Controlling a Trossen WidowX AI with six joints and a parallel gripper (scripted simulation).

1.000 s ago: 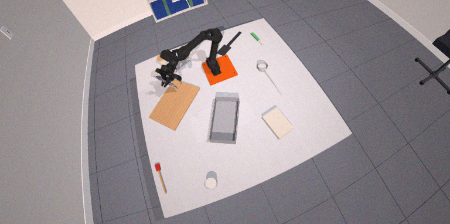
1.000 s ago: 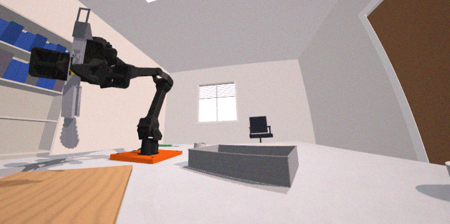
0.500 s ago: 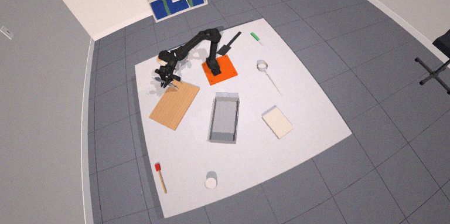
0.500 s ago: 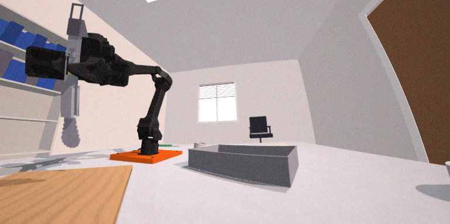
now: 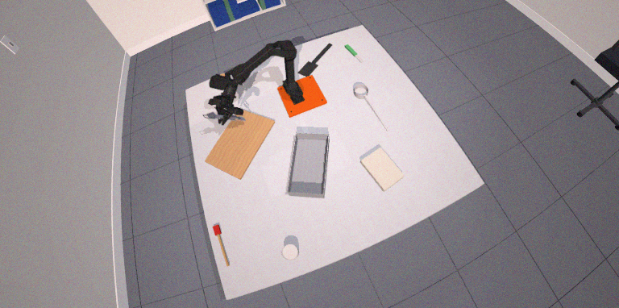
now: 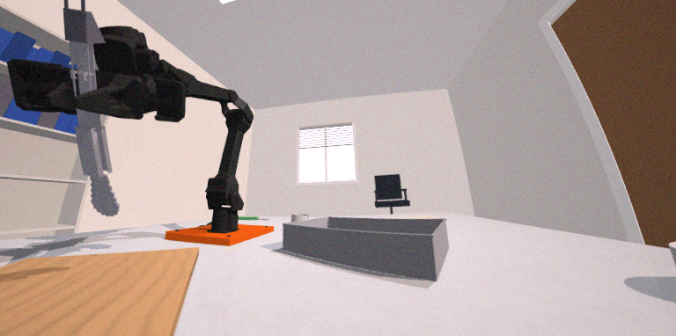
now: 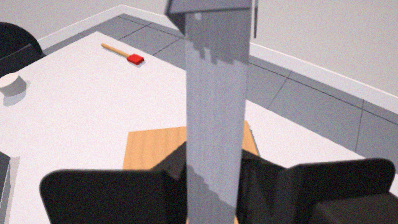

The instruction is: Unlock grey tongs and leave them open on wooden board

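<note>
Now: gripper tip 190 mm above the wooden board and 30 mm to the right of it. From my gripper tip the other things lie so: tan jar (450 mm behind, 170 mm below, 60 mm to the left); then spatula (630 mm to the left, 330 mm behind, 200 mm below); then grey roasting tin (300 mm to the left, 300 mm ahead, 170 mm below).
</note>
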